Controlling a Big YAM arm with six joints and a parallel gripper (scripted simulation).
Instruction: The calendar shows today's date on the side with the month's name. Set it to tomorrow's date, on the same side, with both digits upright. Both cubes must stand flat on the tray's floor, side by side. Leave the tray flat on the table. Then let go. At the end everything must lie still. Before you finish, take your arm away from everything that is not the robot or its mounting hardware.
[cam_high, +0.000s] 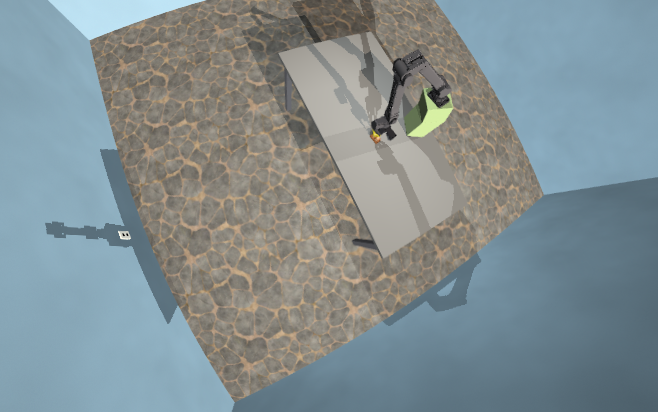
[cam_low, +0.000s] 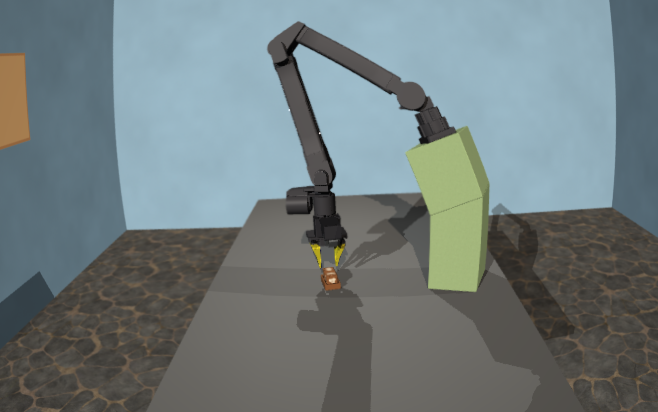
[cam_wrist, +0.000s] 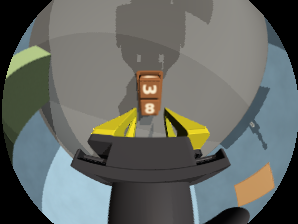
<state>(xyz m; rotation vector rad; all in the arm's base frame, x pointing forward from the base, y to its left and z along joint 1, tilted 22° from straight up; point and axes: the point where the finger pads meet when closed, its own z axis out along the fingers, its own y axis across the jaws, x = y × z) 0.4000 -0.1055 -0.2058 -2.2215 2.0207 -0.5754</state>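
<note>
My hand is 3 cm above the brown number cube. Also, from my hand: calendar tray (5 cm below, 2 cm to the left).
</note>
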